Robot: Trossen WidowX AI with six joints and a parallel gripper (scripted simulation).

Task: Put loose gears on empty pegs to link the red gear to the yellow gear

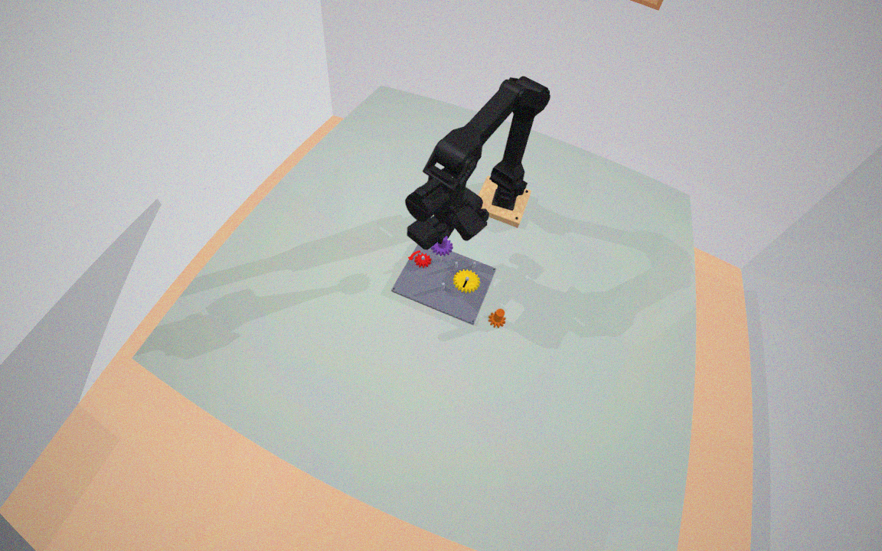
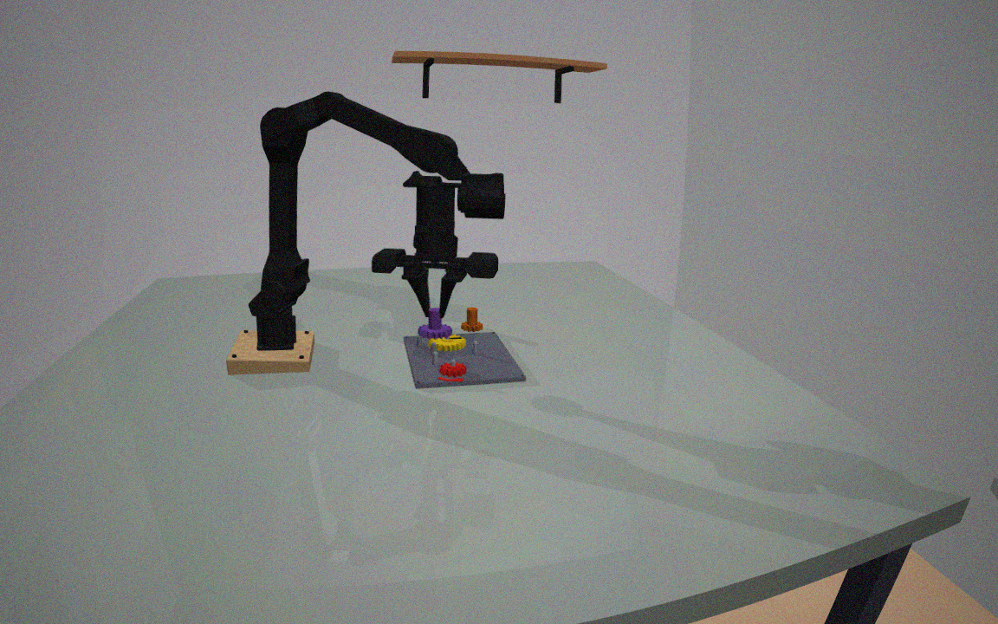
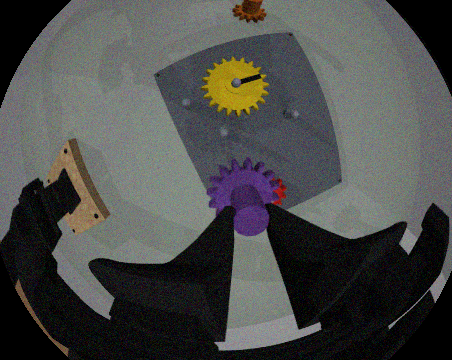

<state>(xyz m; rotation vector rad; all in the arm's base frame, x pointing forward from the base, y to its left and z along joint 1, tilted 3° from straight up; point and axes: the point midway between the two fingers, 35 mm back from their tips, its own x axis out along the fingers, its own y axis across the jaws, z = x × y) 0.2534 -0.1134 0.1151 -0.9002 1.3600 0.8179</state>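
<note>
My gripper tip is now 20 mm short of the red gear, 40 mm to the left of it and 70 mm above it. Also, from my gripper tip: yellow gear 40 mm ahead, 80 mm to the left, 70 mm below; purple gear 10 mm below; orange gear 110 mm ahead, 180 mm to the left, 70 mm below.
</note>
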